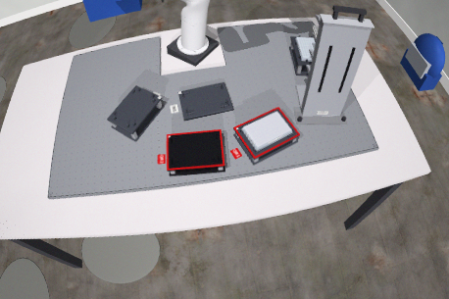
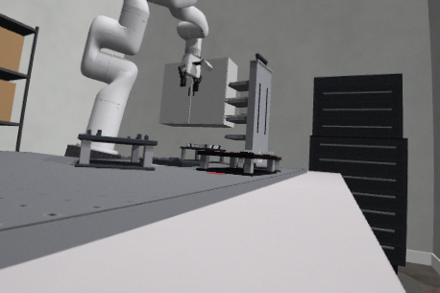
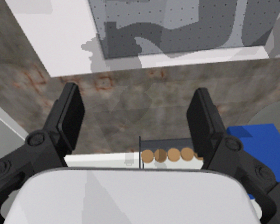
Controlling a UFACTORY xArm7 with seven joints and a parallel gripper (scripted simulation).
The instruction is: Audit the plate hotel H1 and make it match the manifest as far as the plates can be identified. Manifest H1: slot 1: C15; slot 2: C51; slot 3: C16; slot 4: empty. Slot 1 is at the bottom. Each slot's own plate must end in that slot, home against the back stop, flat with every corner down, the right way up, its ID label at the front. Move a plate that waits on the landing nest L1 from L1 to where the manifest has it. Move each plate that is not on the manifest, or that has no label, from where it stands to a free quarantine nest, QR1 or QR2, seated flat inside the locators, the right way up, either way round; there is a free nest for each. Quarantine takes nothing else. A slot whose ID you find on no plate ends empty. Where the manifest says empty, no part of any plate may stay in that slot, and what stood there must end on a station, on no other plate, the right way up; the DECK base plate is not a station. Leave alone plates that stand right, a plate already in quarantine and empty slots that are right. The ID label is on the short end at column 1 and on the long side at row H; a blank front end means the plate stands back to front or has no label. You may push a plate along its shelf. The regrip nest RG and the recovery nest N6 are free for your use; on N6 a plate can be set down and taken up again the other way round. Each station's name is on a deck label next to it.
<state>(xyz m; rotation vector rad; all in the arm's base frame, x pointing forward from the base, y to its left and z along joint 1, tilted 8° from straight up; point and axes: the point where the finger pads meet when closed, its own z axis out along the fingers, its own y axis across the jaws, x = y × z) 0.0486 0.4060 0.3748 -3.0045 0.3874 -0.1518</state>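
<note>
The RG label lies 35 cm below my hand. Also, from my hand: H1 label: 25 cm ahead, 4 cm to the left, 35 cm below; then white plate: 40 cm ahead, 31 cm to the right, 30 cm below; then plate labelled C16: 28 cm ahead, 7 cm to the right, 9 cm below.
</note>
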